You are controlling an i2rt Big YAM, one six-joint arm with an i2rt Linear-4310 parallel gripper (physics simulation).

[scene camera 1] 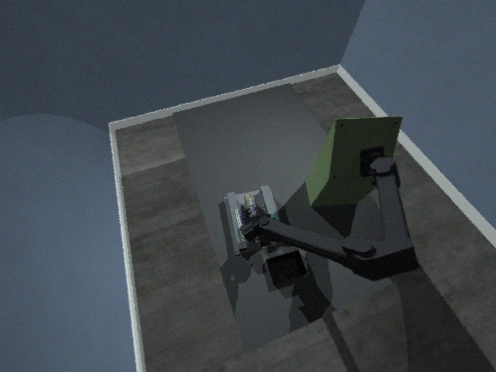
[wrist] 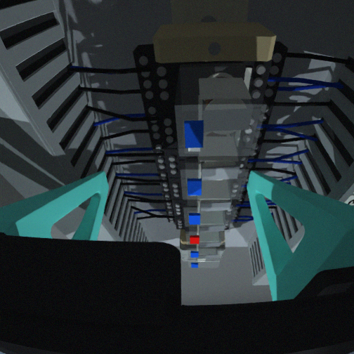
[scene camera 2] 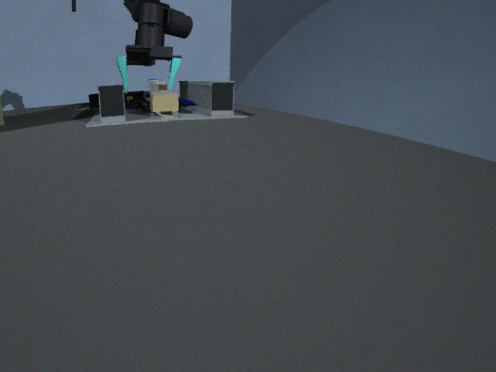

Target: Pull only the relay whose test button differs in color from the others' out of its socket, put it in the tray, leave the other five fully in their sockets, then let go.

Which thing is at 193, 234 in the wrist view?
A clear-cased relay.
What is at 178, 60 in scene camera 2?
My gripper.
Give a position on a panel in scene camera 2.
132, 116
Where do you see a panel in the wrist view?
105, 41
